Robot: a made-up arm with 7 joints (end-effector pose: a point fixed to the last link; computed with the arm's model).
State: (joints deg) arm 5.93 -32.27 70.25 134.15 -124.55 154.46 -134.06
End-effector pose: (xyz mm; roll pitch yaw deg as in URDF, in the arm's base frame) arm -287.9 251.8 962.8 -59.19 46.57 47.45
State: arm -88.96 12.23 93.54 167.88 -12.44 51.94 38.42
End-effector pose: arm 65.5 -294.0 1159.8 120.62 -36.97 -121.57
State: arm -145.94 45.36 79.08 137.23 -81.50 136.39 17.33
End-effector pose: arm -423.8 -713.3 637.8 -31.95 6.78 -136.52
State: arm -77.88 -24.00 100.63 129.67 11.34 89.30 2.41
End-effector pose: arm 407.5 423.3 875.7 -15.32 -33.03 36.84
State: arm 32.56 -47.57 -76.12 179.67 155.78 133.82 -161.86
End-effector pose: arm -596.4 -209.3 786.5 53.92 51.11 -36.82
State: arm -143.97 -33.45 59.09 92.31 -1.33 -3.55 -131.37
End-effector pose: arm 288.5 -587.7 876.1 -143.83 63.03 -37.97
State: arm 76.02 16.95 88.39 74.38 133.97 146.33 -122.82
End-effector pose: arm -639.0 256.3 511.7 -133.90 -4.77 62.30
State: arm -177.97 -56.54 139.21 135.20 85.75 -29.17 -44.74
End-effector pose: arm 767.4 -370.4 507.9 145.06 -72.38 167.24
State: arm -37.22 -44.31 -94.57 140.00 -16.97 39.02 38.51
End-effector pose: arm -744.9 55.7 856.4 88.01 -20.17 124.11
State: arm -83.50 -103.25 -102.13 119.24 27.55 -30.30 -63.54
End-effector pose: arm -567.4 642.8 -106.0 50.73 -35.15 65.34
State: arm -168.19 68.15 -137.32 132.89 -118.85 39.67 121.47
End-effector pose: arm -781.0 130.6 820.6 -171.07 27.96 -129.19
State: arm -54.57 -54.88 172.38 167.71 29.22 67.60 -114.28
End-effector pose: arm -470.6 625.7 697.0 -50.28 -2.25 -120.88
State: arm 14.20 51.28 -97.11 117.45 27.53 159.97 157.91
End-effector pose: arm 555.6 -364.9 613.0 15.91 -49.15 114.20
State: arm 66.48 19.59 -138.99 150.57 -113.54 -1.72 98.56
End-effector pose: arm 264.3 64.4 1126.8 -162.04 -10.47 87.68
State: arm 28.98 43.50 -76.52 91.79 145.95 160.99 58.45
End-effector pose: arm 683.0 -264.6 430.6 107.49 46.94 34.14
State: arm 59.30 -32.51 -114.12 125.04 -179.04 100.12 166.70
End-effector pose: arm 38.4 -695.9 806.8 141.41 18.29 93.46
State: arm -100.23 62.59 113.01 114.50 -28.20 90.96 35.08
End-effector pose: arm 476.1 -633.7 661.8 50.33 -3.83 -48.18
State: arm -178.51 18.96 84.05 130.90 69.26 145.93 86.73
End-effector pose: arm -289.8 -464.4 888.0 41.32 51.38 -100.32
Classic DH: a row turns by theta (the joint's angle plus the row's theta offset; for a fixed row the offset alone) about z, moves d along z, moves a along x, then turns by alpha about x. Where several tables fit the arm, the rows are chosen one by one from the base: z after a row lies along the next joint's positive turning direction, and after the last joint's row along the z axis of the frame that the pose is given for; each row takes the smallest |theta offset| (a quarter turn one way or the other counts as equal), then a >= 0, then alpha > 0; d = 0 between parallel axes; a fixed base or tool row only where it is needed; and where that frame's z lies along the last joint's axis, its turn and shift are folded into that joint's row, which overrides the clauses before.
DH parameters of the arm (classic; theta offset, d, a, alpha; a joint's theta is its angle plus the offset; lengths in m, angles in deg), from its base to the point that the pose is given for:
base (fixed): 44.58 0 -0.0382 0
joint 1: -44.58 0.2106 0.0276 -90
joint 2: 0 0.0154 0.0249 90
joint 3: 0 0.2751 0.0732 90
joint 4: 0 0.0079 0.1513 90
joint 5: 0 0.5853 0.0248 90
joint 6: 0 -0.0038 0.0545 -90
joint 7: -25.99 0 0.0089 180
tool (fixed): -25.99 -0.0853 0 0

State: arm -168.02 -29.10 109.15 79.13 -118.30 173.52 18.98
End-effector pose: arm 347.7 -563.6 456.6 -149.86 -61.75 -96.02
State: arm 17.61 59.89 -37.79 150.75 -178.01 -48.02 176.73
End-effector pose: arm 876.1 59.8 364.8 -43.31 -38.49 29.58
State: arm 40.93 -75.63 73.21 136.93 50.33 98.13 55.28
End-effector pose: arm -865.8 -170.1 519.7 -9.99 -41.53 113.29
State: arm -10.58 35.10 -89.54 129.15 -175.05 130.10 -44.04
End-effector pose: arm 401.5 -472.4 872.1 -133.03 -73.55 -151.41
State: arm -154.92 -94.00 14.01 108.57 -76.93 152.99 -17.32
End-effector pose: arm 532.6 153.1 735.7 7.86 -48.81 139.03
